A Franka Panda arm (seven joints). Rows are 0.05 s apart.
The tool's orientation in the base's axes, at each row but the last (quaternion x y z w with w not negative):
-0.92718, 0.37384, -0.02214, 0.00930
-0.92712, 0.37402, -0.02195, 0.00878
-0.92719, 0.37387, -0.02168, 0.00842
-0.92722, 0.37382, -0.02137, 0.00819
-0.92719, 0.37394, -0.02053, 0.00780
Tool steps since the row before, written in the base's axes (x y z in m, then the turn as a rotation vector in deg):
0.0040, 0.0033, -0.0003, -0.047, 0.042, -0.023
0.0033, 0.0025, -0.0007, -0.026, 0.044, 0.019
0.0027, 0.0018, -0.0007, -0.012, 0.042, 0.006
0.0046, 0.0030, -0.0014, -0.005, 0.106, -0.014
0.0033, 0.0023, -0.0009, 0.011, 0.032, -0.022
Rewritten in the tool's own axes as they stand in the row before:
0.0006, -0.0051, 0.0005, -0.064, 0.003, 0.021
0.0006, -0.0041, 0.0009, -0.049, -0.014, -0.020
0.0007, -0.0031, 0.0008, -0.038, -0.022, -0.007
0.0012, -0.0053, 0.0016, -0.078, -0.072, 0.014
0.0007, -0.0039, 0.0010, -0.015, -0.030, 0.022

